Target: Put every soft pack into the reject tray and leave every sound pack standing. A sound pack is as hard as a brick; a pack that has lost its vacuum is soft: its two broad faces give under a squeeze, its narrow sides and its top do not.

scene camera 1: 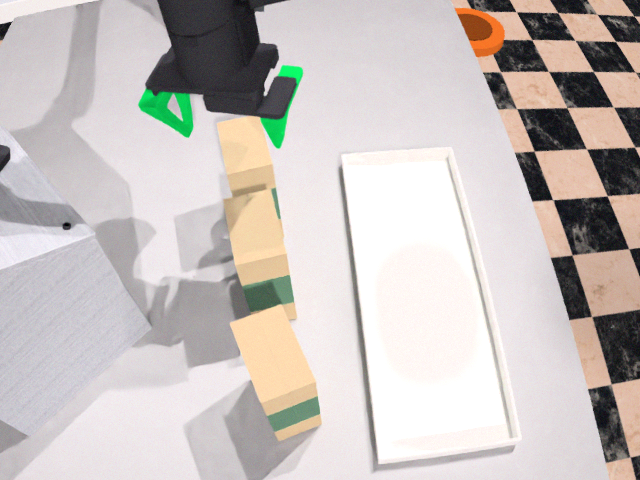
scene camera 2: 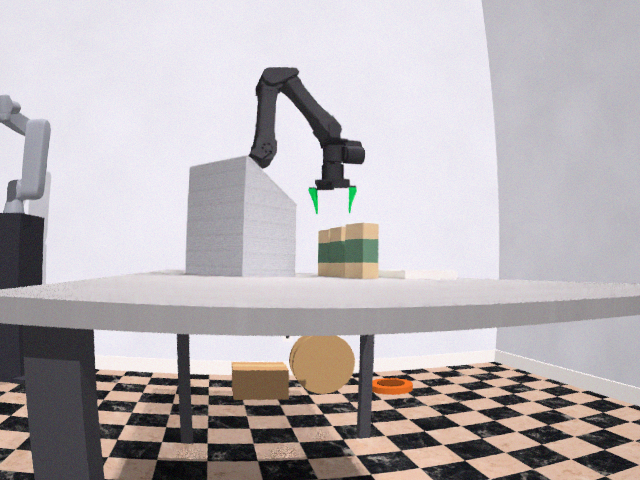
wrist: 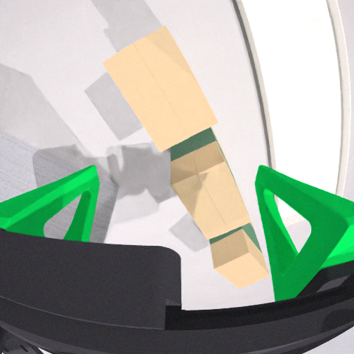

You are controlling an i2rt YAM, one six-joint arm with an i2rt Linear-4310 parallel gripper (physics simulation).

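Where they show: gripper, fingertip midpoint: [scene camera 1: 233,137] [scene camera 2: 333,213]; arm's base at its link origin: [scene camera 2: 242,185].
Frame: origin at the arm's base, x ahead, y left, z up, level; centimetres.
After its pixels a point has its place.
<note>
Three tan packs with green bands stand upright in a slanting row. In scene camera 1 they are the far pack [scene camera 1: 245,147] @(z -10.7, x 26.4, y 15.7 cm) [scene camera 2: 323,253] @(z -17.8, x 23.8, y 15.3 cm) [wrist: 160,90], the middle pack [scene camera 1: 255,227] @(z -10.7, x 28.9, y 5.3 cm) [scene camera 2: 337,251] @(z -17.5, x 26.8, y 3.3 cm) [wrist: 212,202] and the near pack [scene camera 1: 276,356] @(z -10.7, x 32.4, y -7.9 cm) [scene camera 2: 361,250] @(z -17.6, x 31.2, y -11.6 cm) [wrist: 240,270]. Their looks do not tell soft from sound. The white reject tray [scene camera 1: 413,206] @(z -24.4, x 45.7, y 18.7 cm) [scene camera 2: 429,274] @(z -23.4, x 48.7, y -13.1 cm) [wrist: 300,75] lies empty to their right. My gripper [scene camera 1: 233,140] @(z -5.9, x 26.3, y 12.7 cm) [scene camera 2: 333,212] @(z -5.9, x 26.3, y 12.7 cm) [wrist: 176,174] is open and empty, pointing down. Its green fingertips are above the level of the pack tops, close to the far pack.
A grey pedestal [scene camera 1: 67,330] @(z -13.7, x 10.2, y -5.9 cm) [scene camera 2: 217,222] @(z -11.2, x -5.2, y -9.3 cm) carries my arm and stands left of the row. The packs are close together, with narrow gaps. The table's right edge runs beyond the tray. An orange ring [scene camera 1: 496,38] [scene camera 2: 408,386] lies on the floor.
</note>
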